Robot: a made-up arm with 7 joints. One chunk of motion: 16 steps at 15 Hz.
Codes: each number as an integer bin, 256 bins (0 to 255) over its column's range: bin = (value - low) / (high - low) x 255, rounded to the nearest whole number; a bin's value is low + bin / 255 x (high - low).
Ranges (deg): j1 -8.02..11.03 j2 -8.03..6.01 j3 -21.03..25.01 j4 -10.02..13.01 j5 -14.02..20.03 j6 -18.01..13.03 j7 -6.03..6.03
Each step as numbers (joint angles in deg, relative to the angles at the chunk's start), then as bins.
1 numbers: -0.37 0.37 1.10 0.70 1.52 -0.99 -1.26
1 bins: 102 153 123 119 116 140 101
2 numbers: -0.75 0.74 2.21 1.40 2.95 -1.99 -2.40
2 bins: 97 159 129 126 127 132 77
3 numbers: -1.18 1.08 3.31 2.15 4.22 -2.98 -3.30
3 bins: 92 165 135 135 137 123 58
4 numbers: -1.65 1.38 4.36 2.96 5.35 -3.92 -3.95
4 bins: 85 171 141 144 145 116 44
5 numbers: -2.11 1.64 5.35 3.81 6.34 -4.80 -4.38
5 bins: 79 176 146 153 152 109 35
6 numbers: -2.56 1.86 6.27 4.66 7.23 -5.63 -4.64
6 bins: 73 180 151 163 159 102 29
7 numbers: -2.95 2.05 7.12 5.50 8.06 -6.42 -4.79
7 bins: 68 183 156 172 165 95 26
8 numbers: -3.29 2.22 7.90 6.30 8.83 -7.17 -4.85
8 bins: 63 186 160 181 171 89 25
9 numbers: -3.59 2.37 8.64 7.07 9.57 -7.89 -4.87
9 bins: 59 189 164 189 177 83 25
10 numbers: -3.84 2.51 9.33 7.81 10.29 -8.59 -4.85
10 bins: 56 191 168 197 182 77 25
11 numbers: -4.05 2.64 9.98 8.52 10.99 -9.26 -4.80
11 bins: 53 194 172 205 187 72 26
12 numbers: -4.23 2.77 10.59 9.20 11.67 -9.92 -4.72
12 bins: 51 196 175 213 192 66 28
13 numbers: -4.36 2.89 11.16 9.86 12.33 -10.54 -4.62
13 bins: 49 198 178 220 197 61 30
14 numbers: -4.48 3.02 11.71 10.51 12.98 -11.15 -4.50
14 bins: 47 201 181 227 202 56 32
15 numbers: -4.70 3.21 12.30 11.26 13.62 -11.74 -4.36
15 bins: 44 204 185 236 207 52 35
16 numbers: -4.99 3.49 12.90 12.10 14.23 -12.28 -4.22
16 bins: 41 209 188 245 212 47 38
